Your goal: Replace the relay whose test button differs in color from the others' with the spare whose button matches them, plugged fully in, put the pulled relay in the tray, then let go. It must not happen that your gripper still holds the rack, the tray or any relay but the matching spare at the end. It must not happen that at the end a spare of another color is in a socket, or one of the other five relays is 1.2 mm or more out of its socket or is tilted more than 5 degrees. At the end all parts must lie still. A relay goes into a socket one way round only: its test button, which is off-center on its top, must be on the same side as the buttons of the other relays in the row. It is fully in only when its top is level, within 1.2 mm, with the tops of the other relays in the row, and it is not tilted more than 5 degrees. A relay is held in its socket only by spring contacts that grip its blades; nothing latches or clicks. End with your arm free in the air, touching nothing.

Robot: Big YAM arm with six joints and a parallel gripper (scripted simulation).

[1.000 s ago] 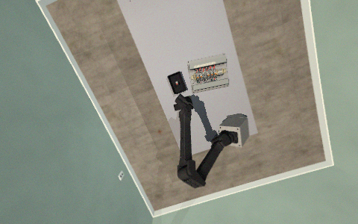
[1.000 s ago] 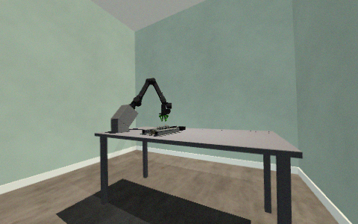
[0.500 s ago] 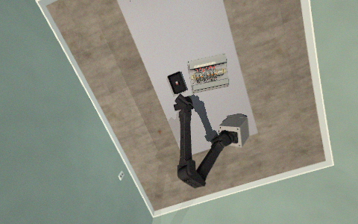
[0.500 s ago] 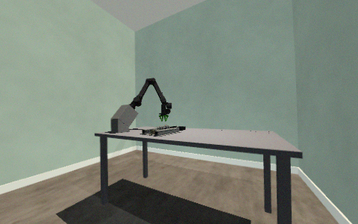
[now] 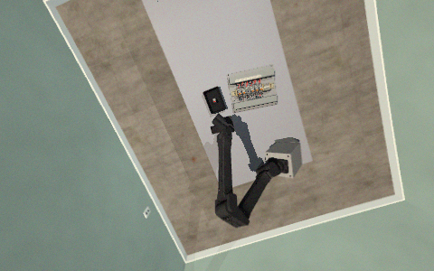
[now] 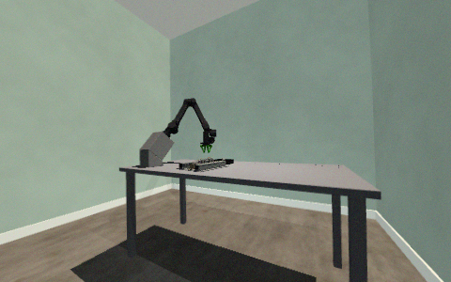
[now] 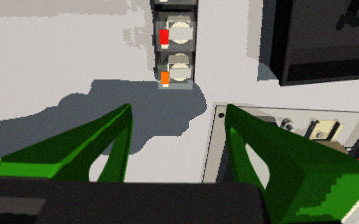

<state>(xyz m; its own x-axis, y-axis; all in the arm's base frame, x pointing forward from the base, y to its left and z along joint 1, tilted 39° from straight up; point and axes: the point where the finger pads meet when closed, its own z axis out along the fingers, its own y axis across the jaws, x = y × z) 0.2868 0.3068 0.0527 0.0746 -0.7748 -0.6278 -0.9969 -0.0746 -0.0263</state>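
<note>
The dark stand is 3 cm to the left of my hand and 10 cm below it. Round my hand: black tray (16 cm ahead, 6 cm to the left, 9 cm below).
</note>
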